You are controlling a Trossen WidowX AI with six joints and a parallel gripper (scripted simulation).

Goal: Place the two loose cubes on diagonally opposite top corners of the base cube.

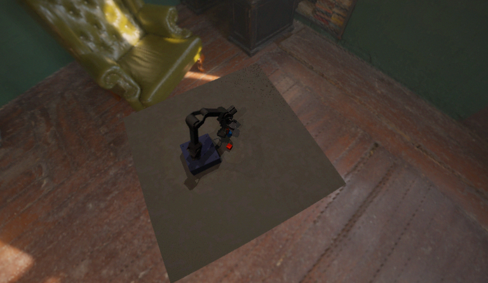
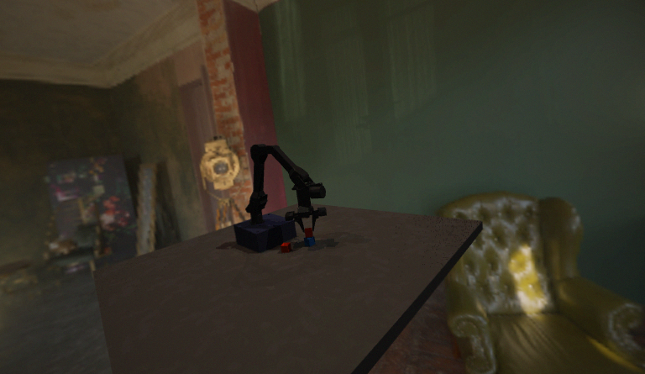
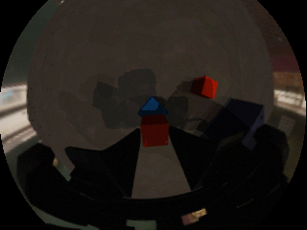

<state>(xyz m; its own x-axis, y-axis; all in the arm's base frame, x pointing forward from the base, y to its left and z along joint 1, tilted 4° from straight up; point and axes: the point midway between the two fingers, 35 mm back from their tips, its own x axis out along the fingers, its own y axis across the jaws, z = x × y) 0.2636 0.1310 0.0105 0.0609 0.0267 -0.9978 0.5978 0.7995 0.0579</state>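
Now: gripper tip 1 cm short of the blue cube, 1 cm to the left of it and 4 cm above it.
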